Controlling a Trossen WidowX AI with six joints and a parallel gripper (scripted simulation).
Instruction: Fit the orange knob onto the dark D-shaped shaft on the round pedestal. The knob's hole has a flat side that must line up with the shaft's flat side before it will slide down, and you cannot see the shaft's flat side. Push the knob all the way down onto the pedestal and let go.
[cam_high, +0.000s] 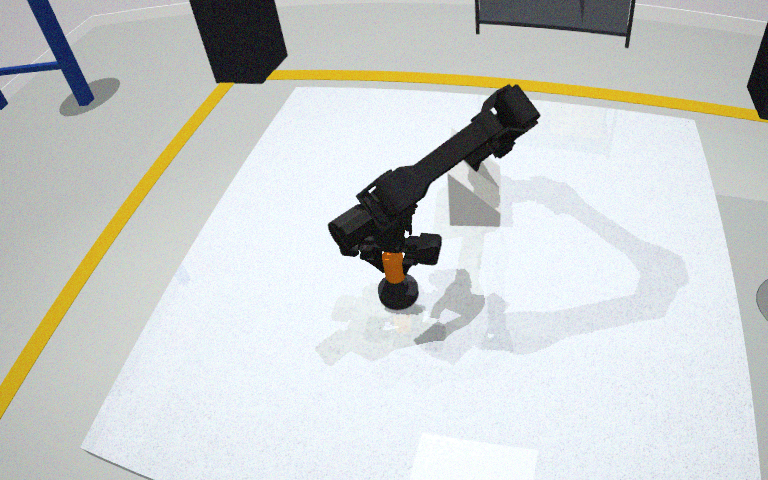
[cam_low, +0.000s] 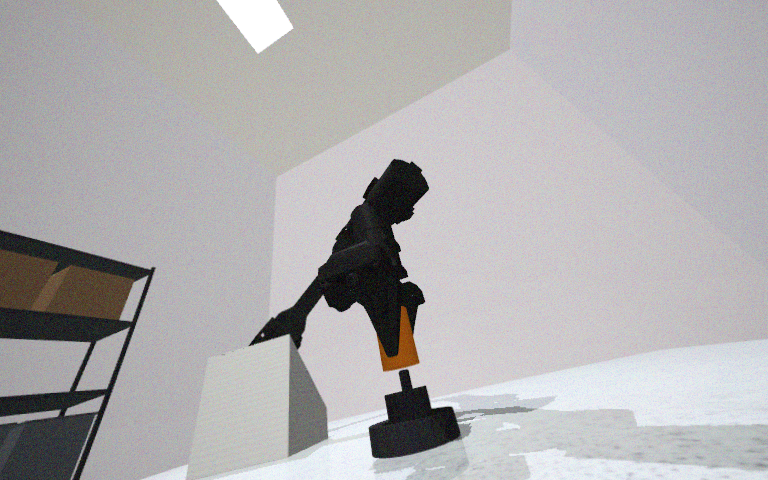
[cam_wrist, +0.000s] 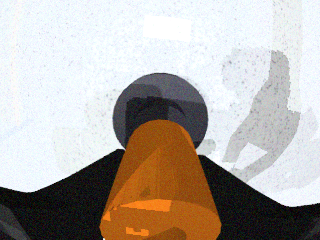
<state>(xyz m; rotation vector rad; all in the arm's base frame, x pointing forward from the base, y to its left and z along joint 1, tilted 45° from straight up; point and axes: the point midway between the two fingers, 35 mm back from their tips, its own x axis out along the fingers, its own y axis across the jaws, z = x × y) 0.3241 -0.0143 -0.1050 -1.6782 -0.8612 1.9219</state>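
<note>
Right now the orange knob is 2 cm above my gripper tip. Round my gripper tip: round pedestal (4 cm below).
</note>
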